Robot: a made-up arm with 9 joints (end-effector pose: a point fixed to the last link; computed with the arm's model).
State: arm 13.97 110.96 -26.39 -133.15 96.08 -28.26 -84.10 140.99 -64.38
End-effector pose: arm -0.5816 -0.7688 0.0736 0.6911 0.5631 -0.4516 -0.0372
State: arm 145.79 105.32 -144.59 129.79 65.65 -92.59 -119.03 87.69 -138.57
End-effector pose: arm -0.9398 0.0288 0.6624 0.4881 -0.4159 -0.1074 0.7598
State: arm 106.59 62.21 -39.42 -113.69 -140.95 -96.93 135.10 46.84 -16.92
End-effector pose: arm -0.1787 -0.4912 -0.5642 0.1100 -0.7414 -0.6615 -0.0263
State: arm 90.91 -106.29 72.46 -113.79 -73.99 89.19 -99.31 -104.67 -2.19
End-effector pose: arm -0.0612 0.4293 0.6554 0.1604 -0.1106 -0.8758 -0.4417
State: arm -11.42 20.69 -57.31 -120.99 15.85 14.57 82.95 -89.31 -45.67
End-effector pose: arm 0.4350 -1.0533 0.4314 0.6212 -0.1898 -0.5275 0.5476
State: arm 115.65 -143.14 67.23 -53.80 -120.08 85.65 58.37 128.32 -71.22
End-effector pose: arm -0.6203 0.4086 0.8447 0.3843 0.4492 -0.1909 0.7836
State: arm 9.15 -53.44 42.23 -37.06 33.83 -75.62 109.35 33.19 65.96
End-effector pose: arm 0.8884 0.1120 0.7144 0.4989 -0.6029 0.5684 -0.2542
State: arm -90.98 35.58 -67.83 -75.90 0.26 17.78 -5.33 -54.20 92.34
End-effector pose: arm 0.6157 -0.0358 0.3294 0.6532 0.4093 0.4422 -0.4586
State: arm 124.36 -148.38 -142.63 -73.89 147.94 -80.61 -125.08 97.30 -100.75
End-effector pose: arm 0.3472 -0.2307 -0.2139 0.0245 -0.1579 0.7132 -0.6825
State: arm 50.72 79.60 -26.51 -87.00 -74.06 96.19 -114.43 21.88 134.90
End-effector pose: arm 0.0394 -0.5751 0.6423 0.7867 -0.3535 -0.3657 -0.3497
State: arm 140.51 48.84 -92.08 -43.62 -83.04 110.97 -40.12 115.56 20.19
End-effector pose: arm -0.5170 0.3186 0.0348 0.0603 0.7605 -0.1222 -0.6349
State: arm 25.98 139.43 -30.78 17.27 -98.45 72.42 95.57 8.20 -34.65
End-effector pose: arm 0.3442 -0.9882 -0.2217 0.0877 0.1231 -0.8525 0.5003
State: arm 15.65 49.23 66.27 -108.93 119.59 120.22 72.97 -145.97 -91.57
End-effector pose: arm -0.5104 -0.6060 0.8318 0.6507 0.0775 0.7521 0.0693
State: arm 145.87 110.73 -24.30 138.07 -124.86 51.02 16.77 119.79 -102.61
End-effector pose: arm 0.2450 -0.0056 -0.1141 0.1836 -0.4178 0.7817 0.4251
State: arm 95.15 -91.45 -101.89 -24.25 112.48 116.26 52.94 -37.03 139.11
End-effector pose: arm -0.3404 -0.2557 -0.2746 0.1032 -0.4681 -0.7507 0.4546
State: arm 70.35 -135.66 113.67 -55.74 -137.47 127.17 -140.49 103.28 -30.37
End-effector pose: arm -1.1108 0.5203 0.6649 0.9117 -0.0741 -0.0819 -0.3958
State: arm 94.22 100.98 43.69 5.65 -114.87 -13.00 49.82 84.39 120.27
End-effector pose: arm -1.0637 0.5938 0.0562 0.0143 -0.9620 0.1987 0.1866
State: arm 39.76 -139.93 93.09 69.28 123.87 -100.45 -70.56 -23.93 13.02
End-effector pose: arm -0.0417 -0.6706 0.8553 0.1315 -0.4737 0.8616 0.1263
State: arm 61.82 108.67 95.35 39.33 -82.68 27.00 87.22 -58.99 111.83
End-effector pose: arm -0.8643 0.5205 0.5314 0.0332 0.3273 0.7025 0.6311
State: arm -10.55 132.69 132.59 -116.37 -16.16 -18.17 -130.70 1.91 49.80
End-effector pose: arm 0.8437 -0.2259 0.3629 0.5185 0.5119 -0.5265 0.4381
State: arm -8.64 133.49 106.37 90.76 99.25 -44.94 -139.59 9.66 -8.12
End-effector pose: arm 0.7921 0.0088 0.7193 0.0512 -0.5560 0.5556 0.6161
